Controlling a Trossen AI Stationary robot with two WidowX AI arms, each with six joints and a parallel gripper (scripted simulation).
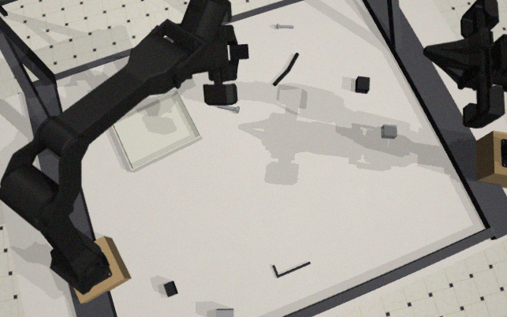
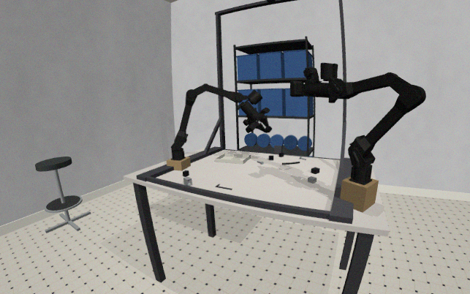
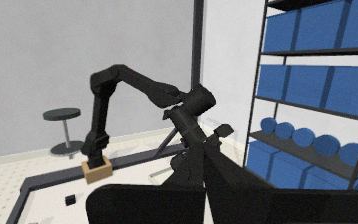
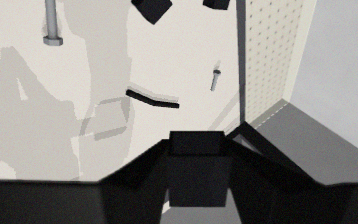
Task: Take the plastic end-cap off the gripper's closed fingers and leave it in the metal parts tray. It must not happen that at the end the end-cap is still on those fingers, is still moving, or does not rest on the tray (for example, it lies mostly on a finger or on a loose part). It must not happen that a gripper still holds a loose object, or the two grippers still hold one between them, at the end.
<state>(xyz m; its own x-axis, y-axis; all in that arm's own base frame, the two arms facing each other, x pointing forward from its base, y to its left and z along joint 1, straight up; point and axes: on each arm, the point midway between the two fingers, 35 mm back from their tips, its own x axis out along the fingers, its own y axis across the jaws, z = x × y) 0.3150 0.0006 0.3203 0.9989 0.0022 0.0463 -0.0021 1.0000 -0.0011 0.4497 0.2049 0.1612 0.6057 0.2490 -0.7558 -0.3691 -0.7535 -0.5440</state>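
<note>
The pale metal parts tray lies 4 cm ahead of my right hand, 20 cm to the right of it and 21 cm below it.
</note>
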